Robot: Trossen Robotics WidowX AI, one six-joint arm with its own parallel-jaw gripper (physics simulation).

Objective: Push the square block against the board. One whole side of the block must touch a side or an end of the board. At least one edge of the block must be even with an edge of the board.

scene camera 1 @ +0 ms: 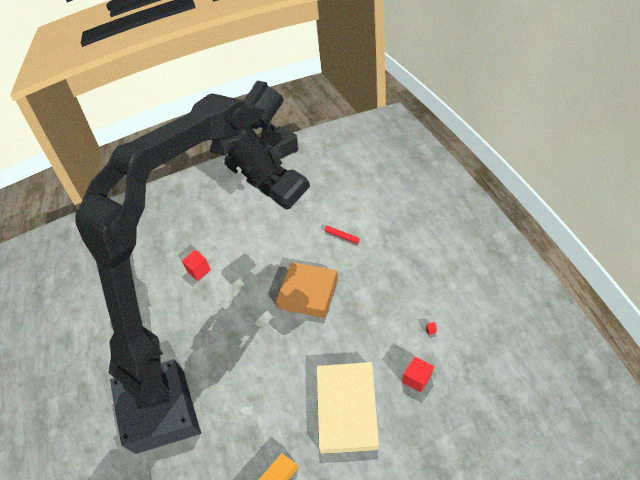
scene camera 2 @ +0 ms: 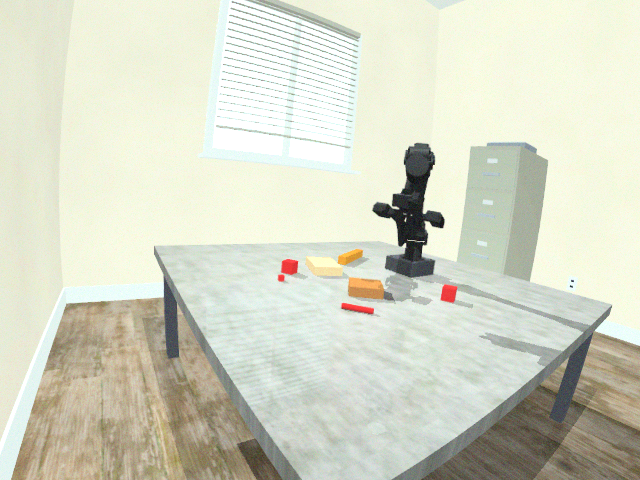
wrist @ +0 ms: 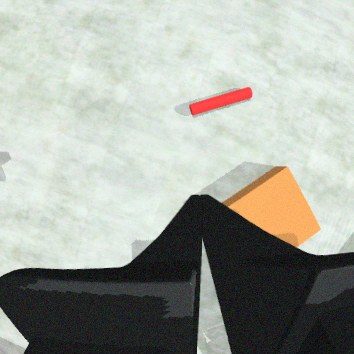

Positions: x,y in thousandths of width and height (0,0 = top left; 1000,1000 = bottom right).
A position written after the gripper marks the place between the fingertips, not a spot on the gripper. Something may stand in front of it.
The gripper (scene camera 1: 441,409) is shut, with nothing in its grasp. Also in view: a square block (scene camera 1: 480,603). On the table rests a board (scene camera 1: 541,836).
The square block is seen too in the wrist view (wrist: 775,572). The gripper is seen too in scene camera 2 (scene camera 2: 624,514) and in the wrist view (wrist: 561,572). The wrist view does not show the board: it is out of frame.
